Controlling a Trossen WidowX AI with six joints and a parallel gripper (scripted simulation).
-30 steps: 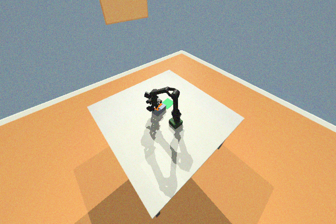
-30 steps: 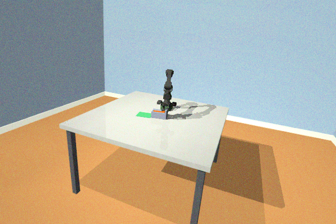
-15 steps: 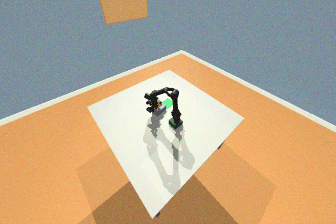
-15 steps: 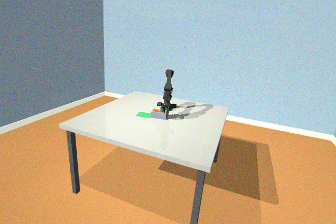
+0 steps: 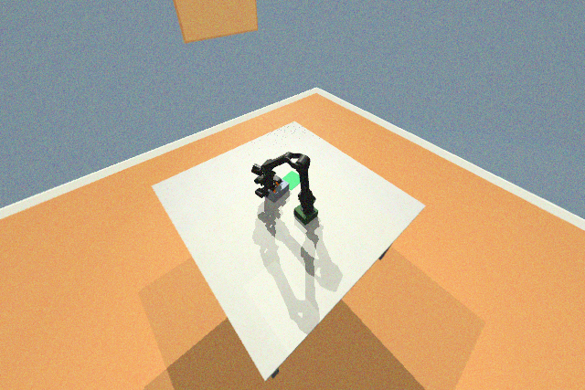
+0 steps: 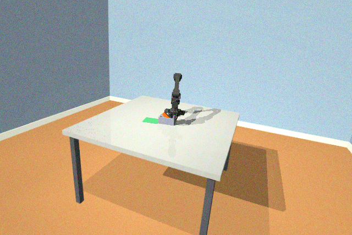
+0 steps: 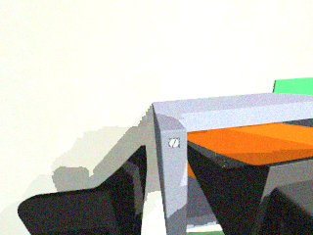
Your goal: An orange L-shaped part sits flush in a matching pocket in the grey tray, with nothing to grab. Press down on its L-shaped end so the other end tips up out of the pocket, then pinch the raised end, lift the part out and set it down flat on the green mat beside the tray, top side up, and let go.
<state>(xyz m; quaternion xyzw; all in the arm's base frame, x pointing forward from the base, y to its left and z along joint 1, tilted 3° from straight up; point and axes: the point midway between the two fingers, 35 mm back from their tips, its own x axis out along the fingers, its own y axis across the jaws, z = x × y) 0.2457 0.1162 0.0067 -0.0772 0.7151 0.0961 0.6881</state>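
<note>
My gripper tip is 50 mm to the left of the orange l-shaped part, 10 mm below it and 10 mm short of it. The rest, counted from my gripper tip: green mat: 220 mm to the right, 50 mm below, 50 mm ahead.
</note>
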